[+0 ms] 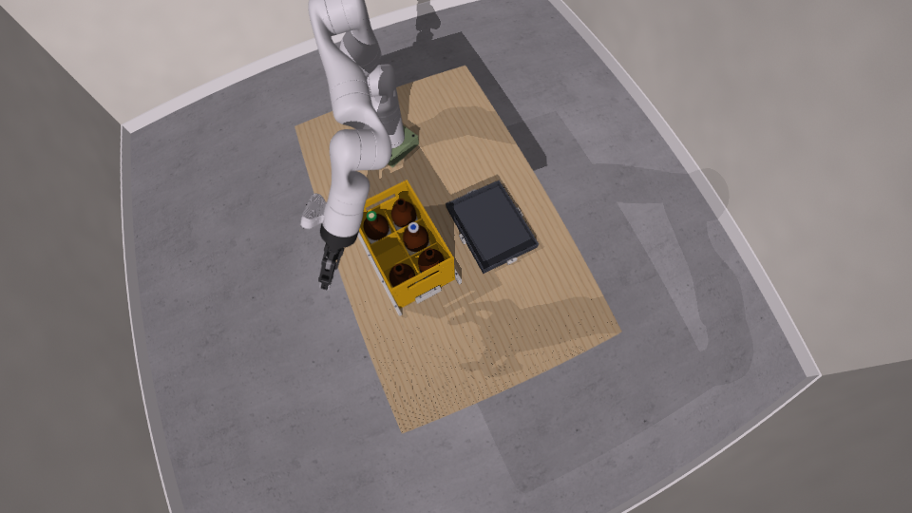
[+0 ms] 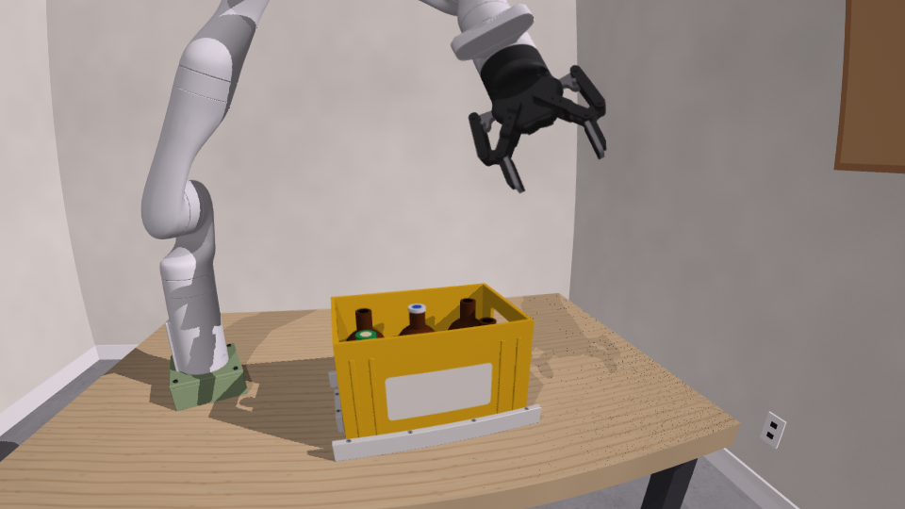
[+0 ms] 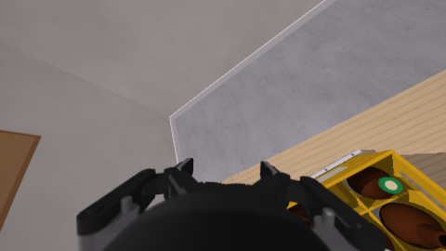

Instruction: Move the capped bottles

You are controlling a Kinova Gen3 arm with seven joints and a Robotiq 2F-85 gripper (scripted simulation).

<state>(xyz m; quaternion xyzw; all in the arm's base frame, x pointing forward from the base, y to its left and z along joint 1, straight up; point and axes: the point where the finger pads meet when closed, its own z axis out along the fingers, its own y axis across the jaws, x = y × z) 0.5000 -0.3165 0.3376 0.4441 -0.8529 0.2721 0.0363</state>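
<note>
Now: hand 11 cm past the blue-capped brown bottle, 23 cm to the right of it and 30 cm above it. The rest, counted from my hand: yellow crate 11 cm behind, 18 cm to the left, 30 cm below; dark tray 7 cm behind, 46 cm to the left, 37 cm below.
</note>
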